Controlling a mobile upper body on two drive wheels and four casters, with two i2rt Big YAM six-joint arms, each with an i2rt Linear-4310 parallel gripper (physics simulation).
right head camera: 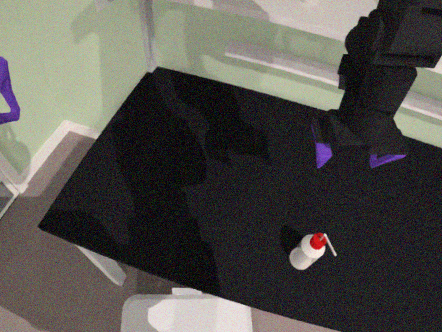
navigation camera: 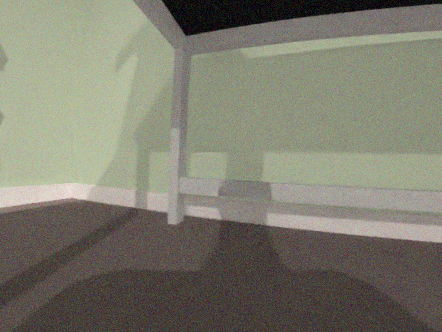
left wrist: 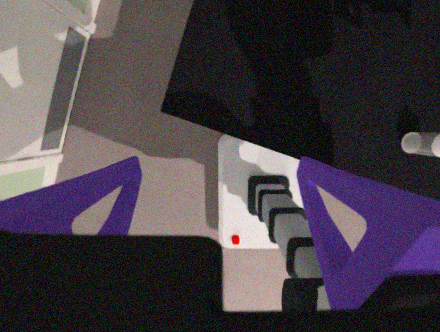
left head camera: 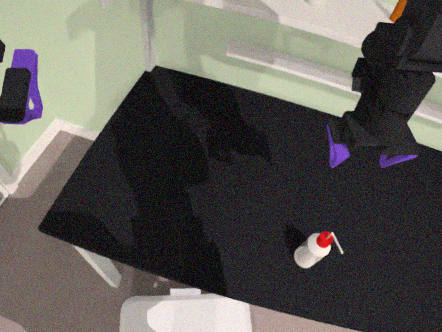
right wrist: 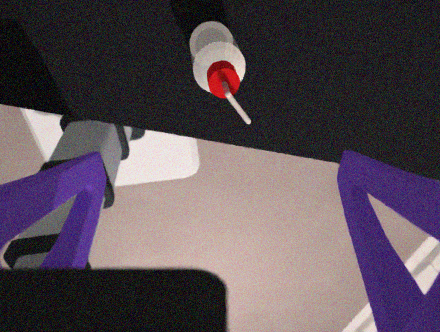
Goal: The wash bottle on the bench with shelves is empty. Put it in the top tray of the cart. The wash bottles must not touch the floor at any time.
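Places are measured from the left arm's base along level axes (x ahead, y right, z down), in millimetres.
Where they show: left gripper, between the fingertips: [left wrist: 219, 165]; right gripper, between the fingertips: [right head camera: 344, 165] [left head camera: 356, 165] [right wrist: 221, 164].
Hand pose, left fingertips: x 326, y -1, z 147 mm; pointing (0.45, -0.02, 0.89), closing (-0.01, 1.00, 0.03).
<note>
Each offset is from my left fingertips to the top centre of the thing. "pt": to the spot under its first point. Level surfaces: height alone.
A white wash bottle with a red cap and thin white spout {pt dx -34, dy +511, dz +397 mm} [left head camera: 312, 250] [right head camera: 307, 251] [right wrist: 218, 62] stands upright on the black bench top {dz +501 mm} [left head camera: 240, 200] [right head camera: 240, 200], near its front edge; part of the bottle {pt dx -20, dy +504, dz +430 mm} [left wrist: 421, 144] shows at the right edge of the left wrist view. My right gripper [left head camera: 367, 162] [right head camera: 350, 162] [right wrist: 221, 164] is open and empty, above the bench, behind the bottle and to its right in the head views. My left gripper [left wrist: 219, 165] is open and empty, well left of the bottle; part of it shows at the left edge of both head views. The cart's top tray cannot be made out.
White shelves [left head camera: 290, 67] [right head camera: 280, 65] run along the green wall behind the bench. My white base [left head camera: 200, 315] [right head camera: 200, 315] is at the bench's front edge. A glass-fronted cabinet [left wrist: 40, 90] shows in the left wrist view. A bench leg {pt dx +685, dy +102, dz +925 mm} [navigation camera: 177, 135] shows in the navigation view.
</note>
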